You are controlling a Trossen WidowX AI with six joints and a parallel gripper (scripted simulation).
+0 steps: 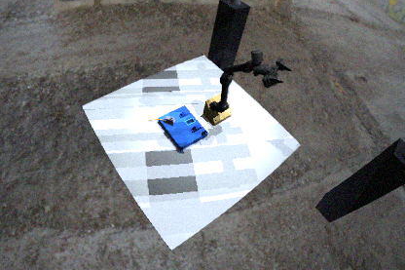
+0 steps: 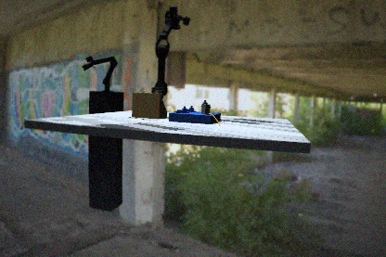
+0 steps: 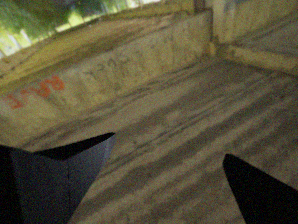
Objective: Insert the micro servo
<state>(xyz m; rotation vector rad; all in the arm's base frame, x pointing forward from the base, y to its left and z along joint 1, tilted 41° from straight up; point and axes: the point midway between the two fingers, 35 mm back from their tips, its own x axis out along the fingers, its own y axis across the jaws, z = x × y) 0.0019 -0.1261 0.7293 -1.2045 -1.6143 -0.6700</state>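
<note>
Now: gripper tip 30 cm short of the blue deck, 43 cm to the left of it and 74 cm above it.
</note>
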